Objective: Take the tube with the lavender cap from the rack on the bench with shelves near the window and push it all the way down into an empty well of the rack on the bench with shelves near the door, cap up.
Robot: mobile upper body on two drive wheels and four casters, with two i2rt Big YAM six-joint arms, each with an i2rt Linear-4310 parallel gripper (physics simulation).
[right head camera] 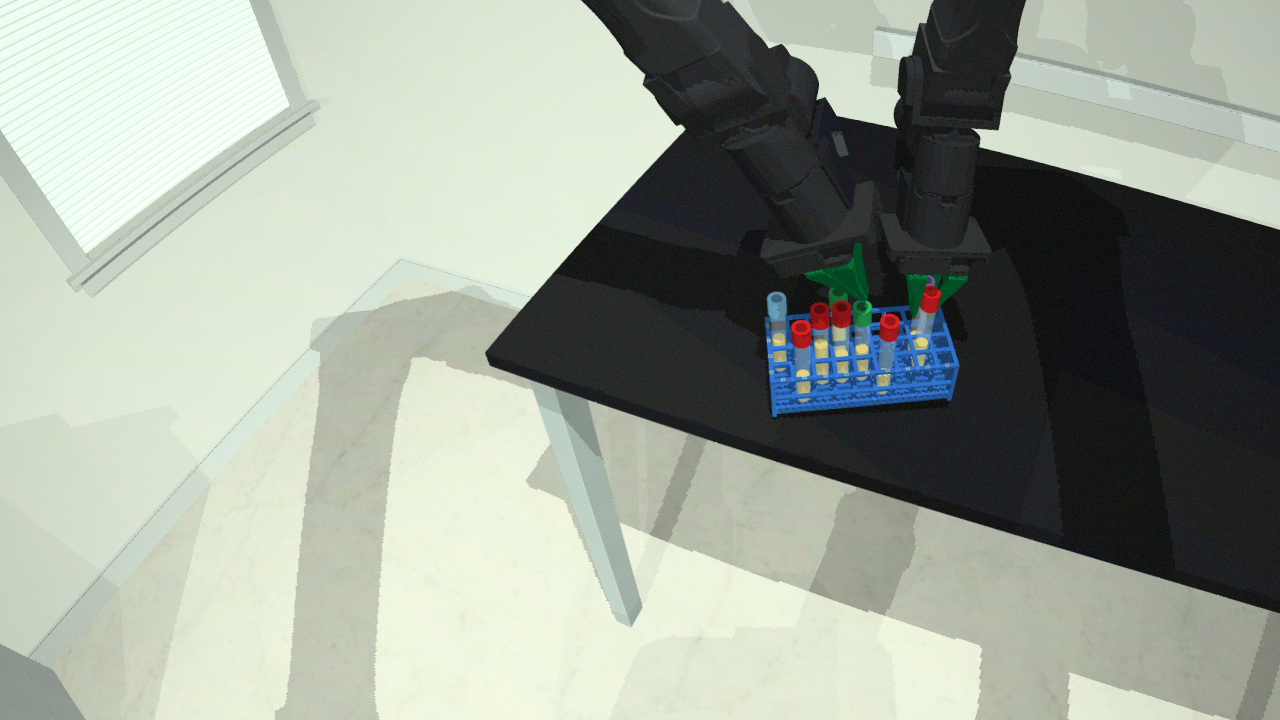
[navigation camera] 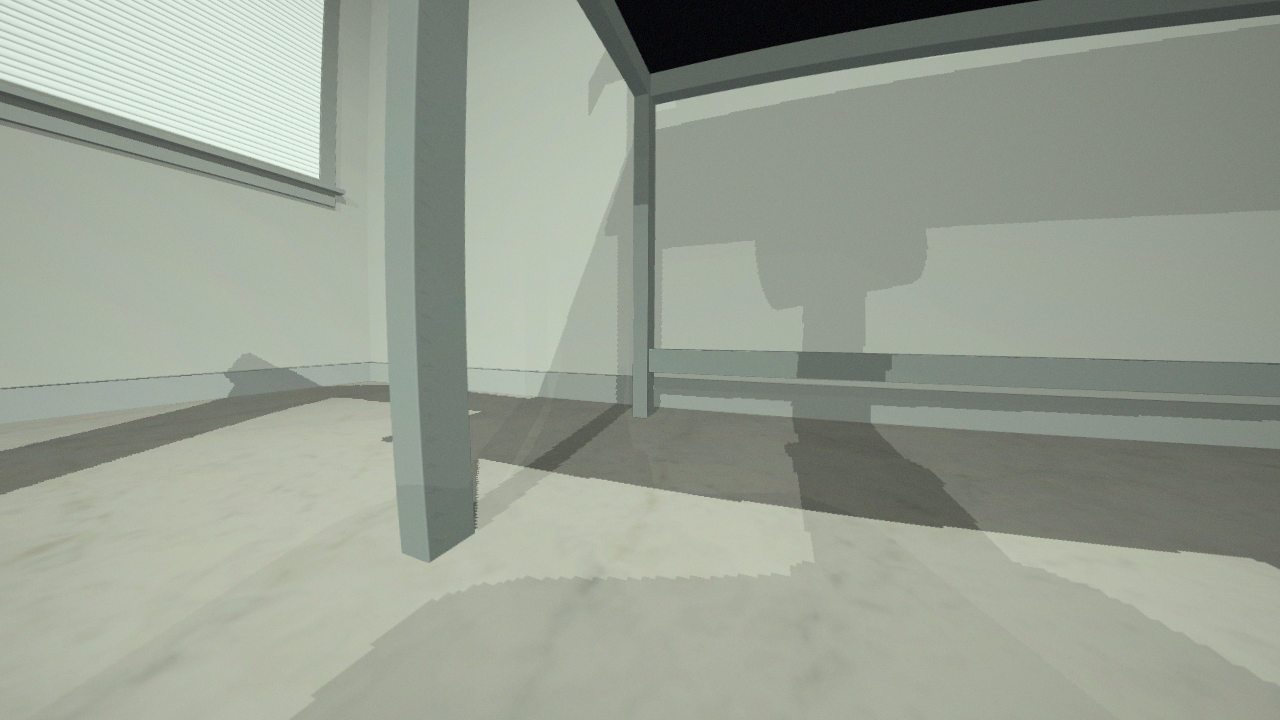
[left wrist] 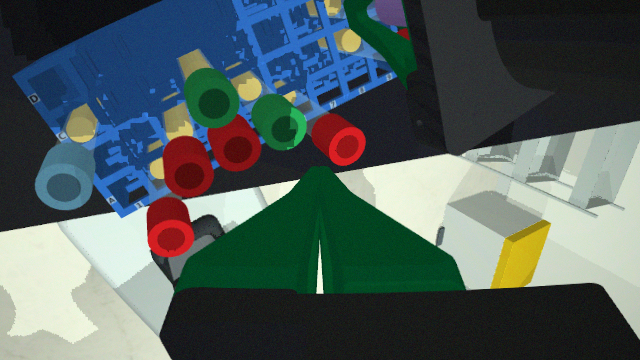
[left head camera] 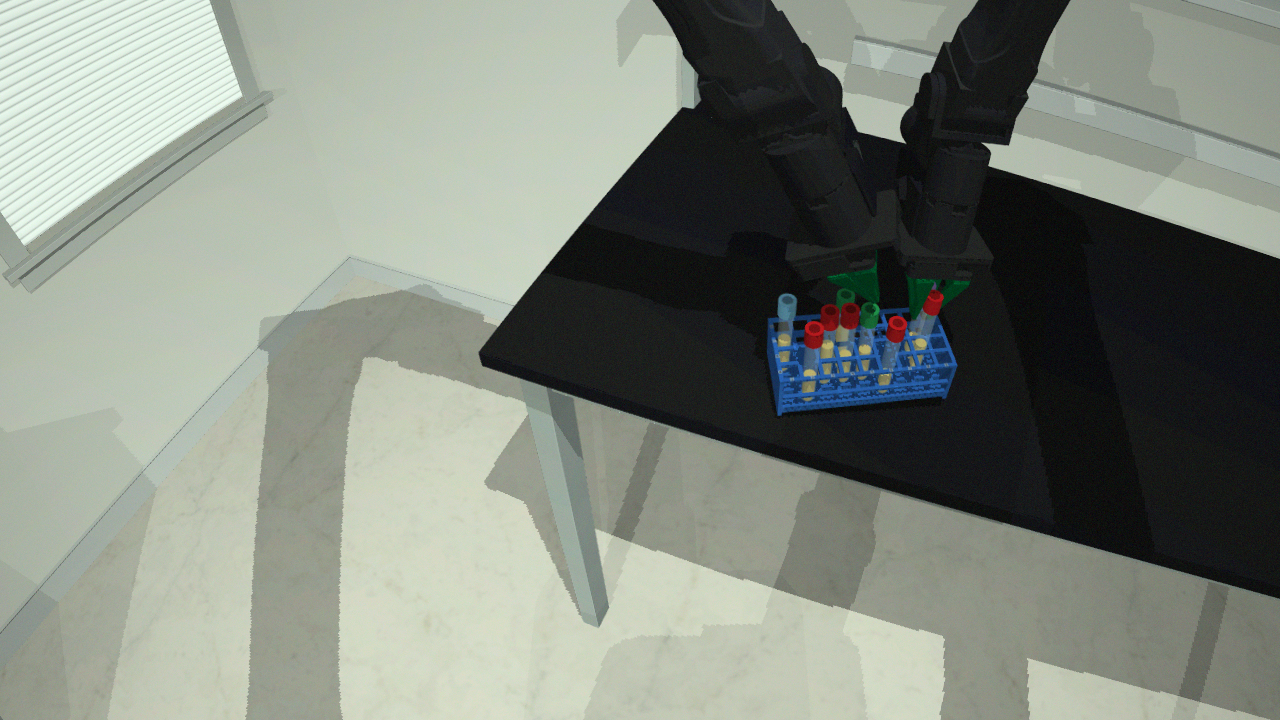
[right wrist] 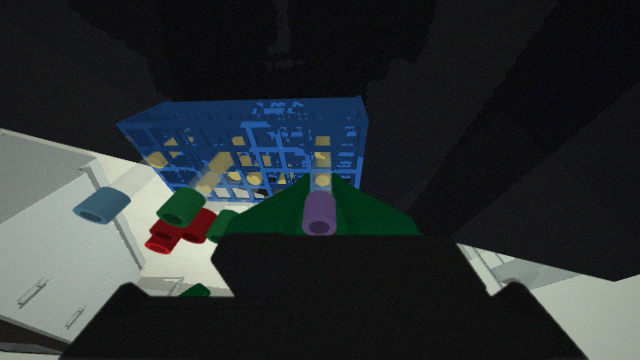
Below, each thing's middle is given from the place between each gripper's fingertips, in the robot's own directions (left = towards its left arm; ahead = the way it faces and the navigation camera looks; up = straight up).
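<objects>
Blue tube rack [right head camera: 936,379]: 12 cm below my left hand, 3 cm ahead of it, 1 cm to the right of it. My right gripper now 60 mm above the rack, 60 mm to the right of it, 10 mm past it.
</objects>
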